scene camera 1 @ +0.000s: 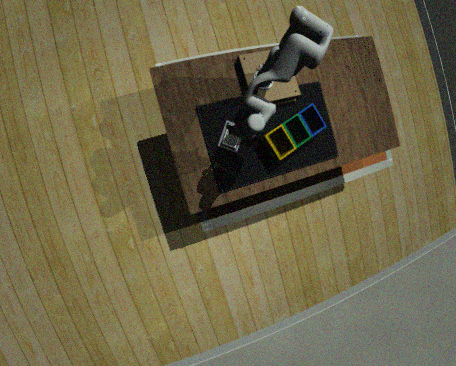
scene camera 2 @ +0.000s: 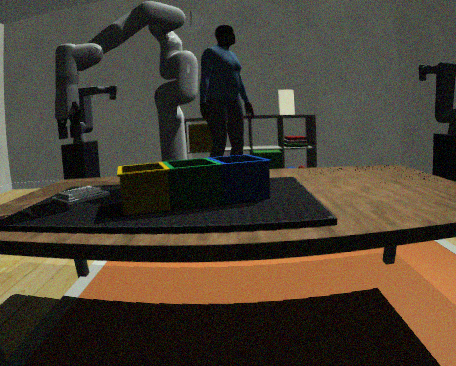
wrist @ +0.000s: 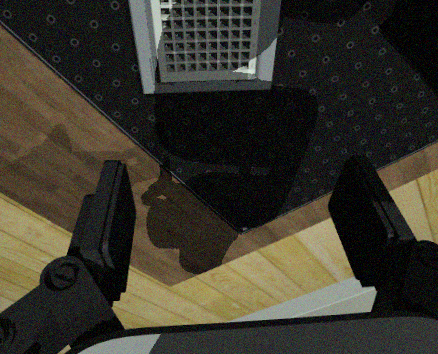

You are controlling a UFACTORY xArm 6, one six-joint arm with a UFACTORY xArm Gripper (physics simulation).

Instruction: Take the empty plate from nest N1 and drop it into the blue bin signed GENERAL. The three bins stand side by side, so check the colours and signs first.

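Frame: origin at the arm's base, x ahead, y left, z up, level; centimetres.
Seen in the pictures: gripper, fingertip midpoint: point(scene camera 1: 238, 135) point(scene camera 2: 69, 138) point(wrist: 236, 183).
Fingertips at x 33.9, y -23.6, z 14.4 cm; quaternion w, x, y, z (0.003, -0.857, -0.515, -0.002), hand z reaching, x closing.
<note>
Offsets run from my fingertips to a thing's top centre. Level surfaces: height alone.
The grey gridded plate @[dx -2.1, dy +0.6, dz -16.8 cm] point(wrist: 207, 42) point(scene camera 1: 231, 141) lies in the pale nest point(wrist: 212, 86) point(scene camera 1: 223, 135) on the dark mat. Its far end is cut off by the top of the wrist view, and no nest label is readable. My gripper point(wrist: 236, 183) point(scene camera 2: 69, 131) is open and empty, high above the mat; the arm hides it in scene camera 1. The blue bin point(scene camera 2: 245, 182) point(scene camera 1: 320, 114) stands at the end of the row, beside the green bin @[dx -0.9, dy +38.7, dz -9.4 cm] point(scene camera 2: 195, 187) point(scene camera 1: 291, 120), with the yellow bin point(scene camera 2: 145, 192) point(scene camera 1: 273, 147) nearest the nest. No bin signs are readable.
The black mat @[dz -19.4 cm] point(scene camera 1: 310, 152) point(scene camera 2: 290, 215) lies on the wooden table @[dz -20.7 cm] point(scene camera 1: 357, 100) point(scene camera 2: 380, 200). A tan board point(scene camera 1: 287, 90) sits by the arm's base. A person point(scene camera 2: 222, 75) stands behind the table, before a shelf unit point(scene camera 2: 312, 142). Arm shadows cross the mat and table.
</note>
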